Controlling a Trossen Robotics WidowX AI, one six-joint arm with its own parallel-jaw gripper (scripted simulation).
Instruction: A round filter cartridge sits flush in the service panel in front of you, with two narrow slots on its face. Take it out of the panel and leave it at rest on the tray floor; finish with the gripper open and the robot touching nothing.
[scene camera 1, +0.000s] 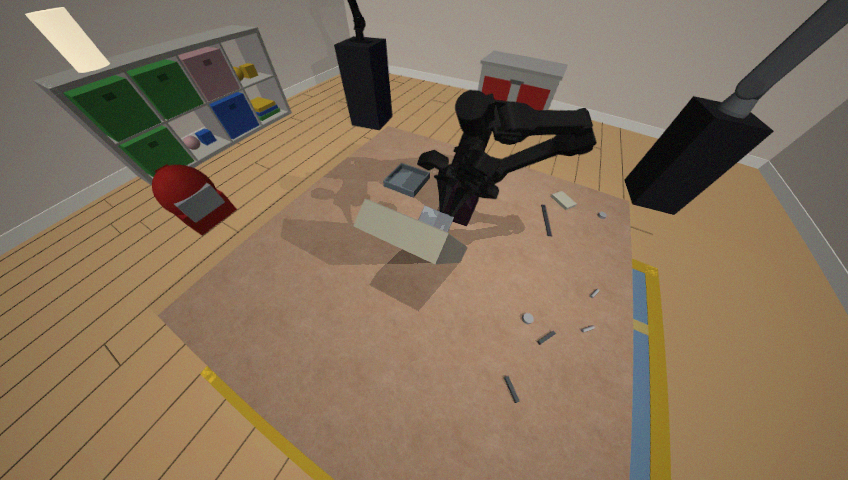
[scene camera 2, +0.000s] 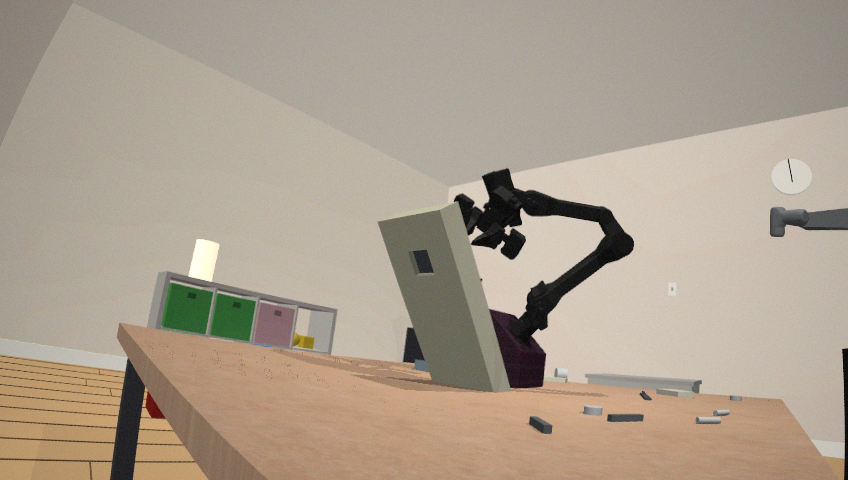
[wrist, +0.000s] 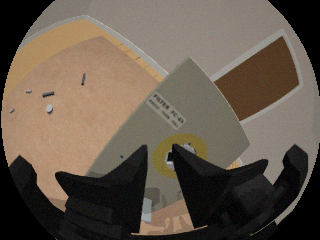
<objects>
My gripper shows in scene camera 1, in scene camera 2 (467, 239) and in the wrist view. The same spot on my gripper: (wrist: 236, 196) is (scene camera 1: 455, 177). The same spot on a service panel: (scene camera 1: 432, 244) is (scene camera 2: 442, 206).
</objects>
